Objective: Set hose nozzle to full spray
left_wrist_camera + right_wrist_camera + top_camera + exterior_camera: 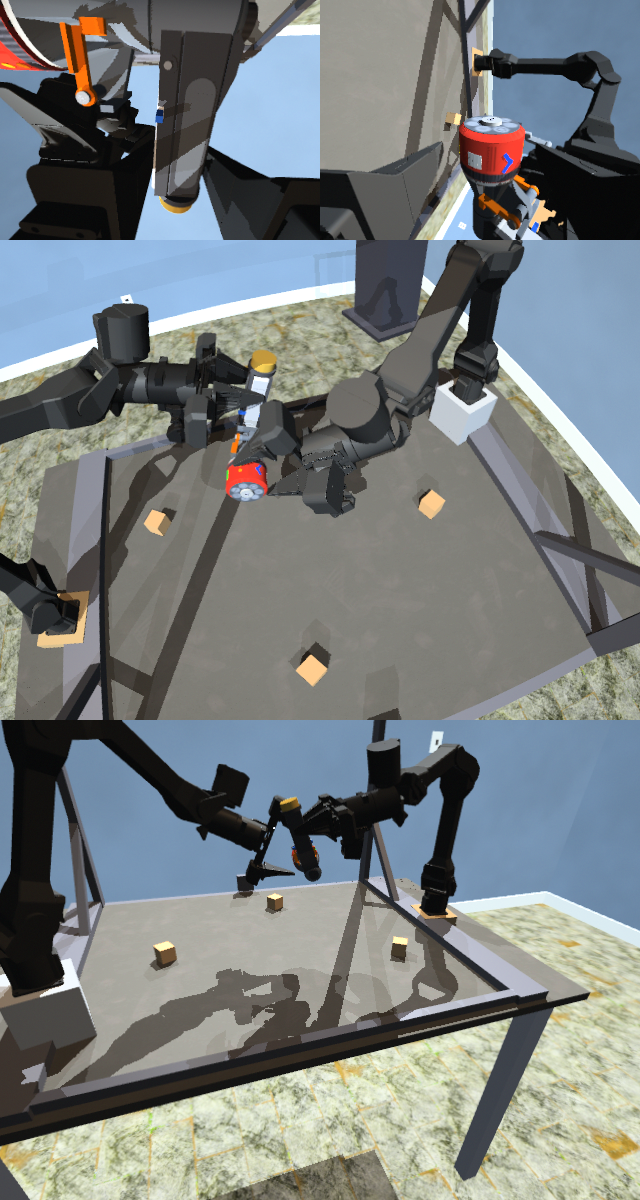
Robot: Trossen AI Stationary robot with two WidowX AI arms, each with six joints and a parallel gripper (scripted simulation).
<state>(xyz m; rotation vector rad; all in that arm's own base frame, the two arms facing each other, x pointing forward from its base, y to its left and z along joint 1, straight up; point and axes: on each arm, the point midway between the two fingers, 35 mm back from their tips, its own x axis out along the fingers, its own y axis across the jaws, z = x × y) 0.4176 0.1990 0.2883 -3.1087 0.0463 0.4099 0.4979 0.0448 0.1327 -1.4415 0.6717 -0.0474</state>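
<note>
Right now my right hand is 4 cm to the right of the red spray ring, 2 cm above it and 1 cm short of it.
</note>
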